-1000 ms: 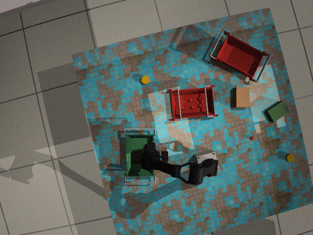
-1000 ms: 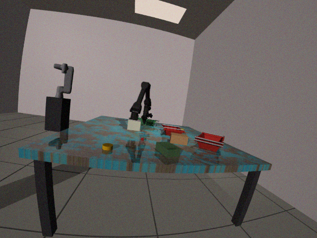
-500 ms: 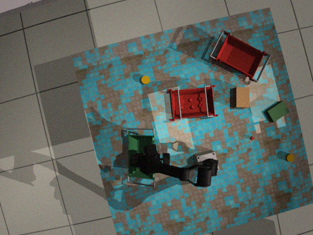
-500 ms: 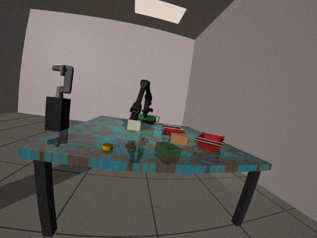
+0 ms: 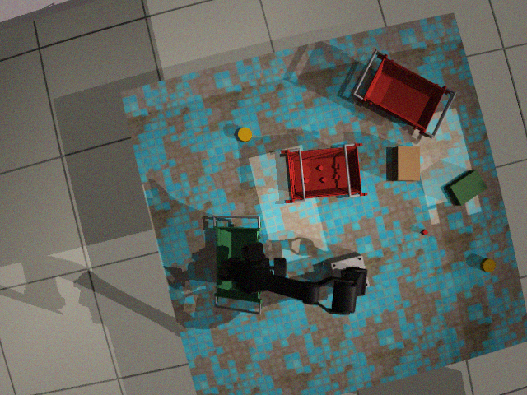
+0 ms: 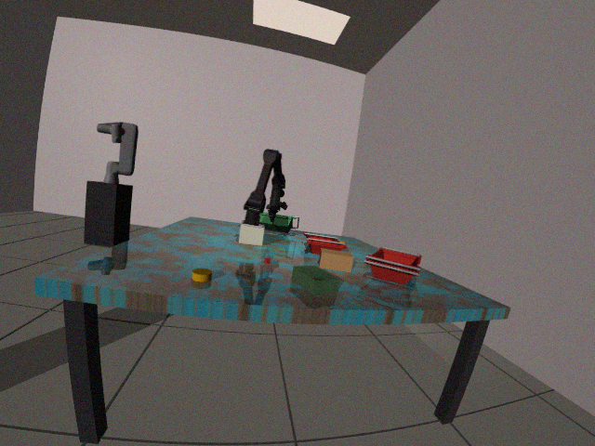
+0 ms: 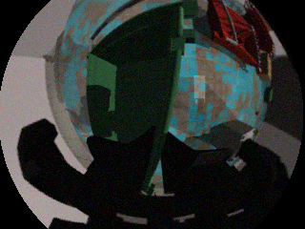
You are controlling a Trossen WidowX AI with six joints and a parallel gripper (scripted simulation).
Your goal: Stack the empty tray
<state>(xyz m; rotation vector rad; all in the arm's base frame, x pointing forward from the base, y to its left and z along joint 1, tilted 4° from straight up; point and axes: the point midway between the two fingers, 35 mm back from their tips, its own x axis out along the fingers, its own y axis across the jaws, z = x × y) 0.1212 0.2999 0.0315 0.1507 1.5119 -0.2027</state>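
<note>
The green tray lies 20 mm ahead of my gripper tip and 70 mm to the left of it. Also, from my gripper tip: tan box (210 mm ahead, 600 mm to the right, 50 mm below); then small red cube (50 mm behind, 620 mm to the right, 70 mm below); then green block (70 mm ahead, 800 mm to the right, 60 mm below).
</note>
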